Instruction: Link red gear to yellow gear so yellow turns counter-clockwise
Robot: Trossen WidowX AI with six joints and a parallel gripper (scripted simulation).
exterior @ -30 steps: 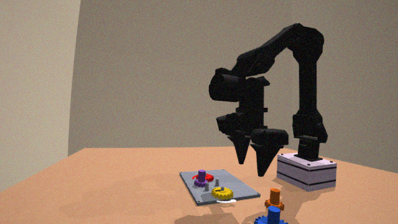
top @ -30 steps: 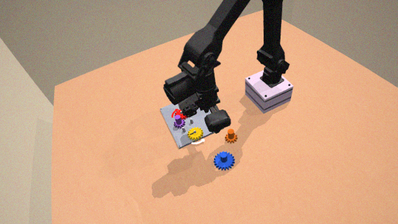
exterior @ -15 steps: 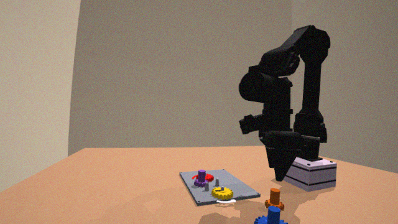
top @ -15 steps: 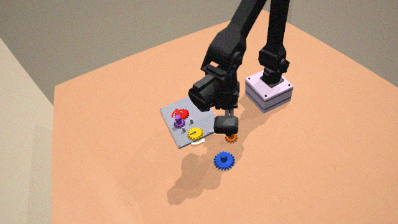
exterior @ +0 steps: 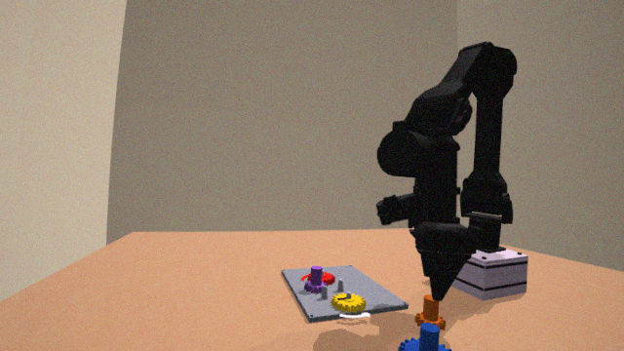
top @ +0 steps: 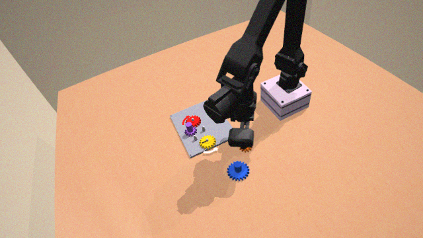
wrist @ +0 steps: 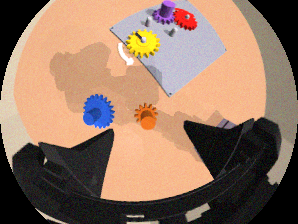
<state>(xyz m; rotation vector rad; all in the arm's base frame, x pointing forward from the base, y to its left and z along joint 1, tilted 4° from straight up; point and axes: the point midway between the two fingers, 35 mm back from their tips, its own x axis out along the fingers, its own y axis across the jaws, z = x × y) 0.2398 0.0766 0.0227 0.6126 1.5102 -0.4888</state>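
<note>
The orange gear is 40 mm below my gripper tip. The rest, counted from my gripper tip: yellow gear: 90 mm ahead, 80 mm to the right, 40 mm below; then blue gear: 70 mm ahead, 60 mm to the left, 40 mm below; then white arrow: 100 mm ahead, 50 mm to the right, 50 mm below.
</note>
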